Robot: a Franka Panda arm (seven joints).
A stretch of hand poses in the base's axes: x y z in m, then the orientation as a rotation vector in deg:
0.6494, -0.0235, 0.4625, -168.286, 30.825, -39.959
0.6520, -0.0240, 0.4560, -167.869, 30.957, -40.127
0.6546, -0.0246, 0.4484, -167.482, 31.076, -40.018
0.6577, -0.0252, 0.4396, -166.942, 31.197, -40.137
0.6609, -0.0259, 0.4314, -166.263, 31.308, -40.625
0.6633, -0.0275, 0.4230, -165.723, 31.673, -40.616
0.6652, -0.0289, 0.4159, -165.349, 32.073, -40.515
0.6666, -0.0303, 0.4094, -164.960, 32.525, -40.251
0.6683, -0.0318, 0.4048, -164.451, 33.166, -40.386
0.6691, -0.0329, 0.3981, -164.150, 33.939, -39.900
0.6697, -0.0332, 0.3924, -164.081, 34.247, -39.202
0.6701, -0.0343, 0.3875, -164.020, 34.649, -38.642
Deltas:
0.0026, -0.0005, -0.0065, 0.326, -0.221, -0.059
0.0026, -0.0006, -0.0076, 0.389, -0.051, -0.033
0.0031, -0.0006, -0.0088, 0.455, -0.233, -0.038
0.0032, -0.0007, -0.0082, 0.459, -0.495, -0.050
0.0024, -0.0016, -0.0084, 0.493, -0.143, -0.191
0.0019, -0.0014, -0.0071, 0.370, -0.033, -0.224
0.0014, -0.0014, -0.0065, 0.437, 0.062, -0.244
0.0017, -0.0015, -0.0046, 0.407, -0.197, -0.399
0.0008, -0.0011, -0.0067, 0.422, 0.247, -0.449
0.0006, -0.0003, -0.0057, 0.292, 0.413, -0.136
0.0004, -0.0011, -0.0049, 0.232, 0.343, -0.214

